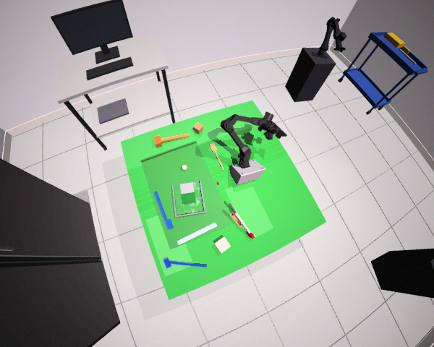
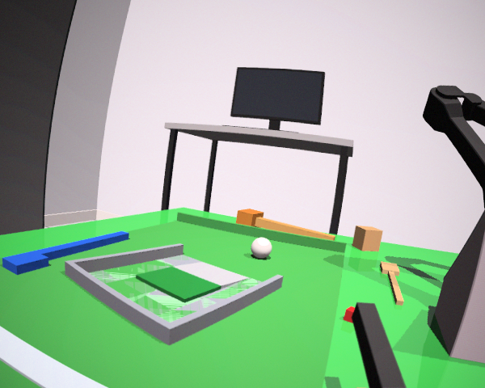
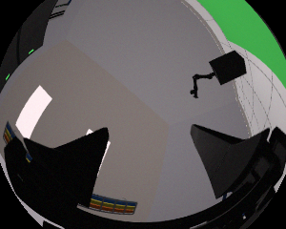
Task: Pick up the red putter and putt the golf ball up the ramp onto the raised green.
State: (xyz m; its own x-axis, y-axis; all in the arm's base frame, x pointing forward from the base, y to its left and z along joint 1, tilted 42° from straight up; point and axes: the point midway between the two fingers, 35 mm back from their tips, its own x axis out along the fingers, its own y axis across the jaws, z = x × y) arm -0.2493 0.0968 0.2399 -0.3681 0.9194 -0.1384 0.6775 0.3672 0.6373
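My gripper tip is now 50 cm short of the orange cube, 40 cm to the left of it and 35 cm above it. From my gripper tip the other things lie so: red cube 46 cm ahead, 37 cm below, 12 cm to the left; then putter 44 cm to the left, 38 cm ahead, 32 cm below; then white golf ball 69 cm ahead, 36 cm below, 6 cm to the right.
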